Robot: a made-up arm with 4 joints.
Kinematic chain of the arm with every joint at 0, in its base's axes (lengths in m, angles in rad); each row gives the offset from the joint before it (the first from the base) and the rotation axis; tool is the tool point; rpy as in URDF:
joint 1: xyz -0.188 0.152 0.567 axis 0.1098 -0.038 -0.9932
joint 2: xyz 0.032 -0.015 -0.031 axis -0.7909 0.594 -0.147
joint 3: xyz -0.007 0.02 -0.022 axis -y
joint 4: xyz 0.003 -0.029 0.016 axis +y
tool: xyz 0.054 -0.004 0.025 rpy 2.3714 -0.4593 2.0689
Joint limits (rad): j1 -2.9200..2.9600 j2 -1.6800..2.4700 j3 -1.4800..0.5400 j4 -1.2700..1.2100
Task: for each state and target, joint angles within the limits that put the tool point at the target. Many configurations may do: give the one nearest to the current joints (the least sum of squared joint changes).
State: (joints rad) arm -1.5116 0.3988 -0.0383 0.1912
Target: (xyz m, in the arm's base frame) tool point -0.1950 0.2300 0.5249
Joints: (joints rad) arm -2.0578 0.6000 0.4135 0.5173
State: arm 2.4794 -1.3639 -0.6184 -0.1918
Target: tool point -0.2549 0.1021 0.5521
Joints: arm 1.9759 -1.2602 -0.2528 -0.1729
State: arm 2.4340 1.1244 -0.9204 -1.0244
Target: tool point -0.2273 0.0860 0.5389
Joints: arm 2.2331 1.3893 -0.3694 -1.2700
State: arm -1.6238 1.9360 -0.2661 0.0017
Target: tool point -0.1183 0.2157 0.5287
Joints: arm -1.7864 2.0428 -0.6252 -0.0343
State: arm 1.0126 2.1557 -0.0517 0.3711
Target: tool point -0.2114 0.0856 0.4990
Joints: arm 1.7391 2.4700 0.2734 -0.2578
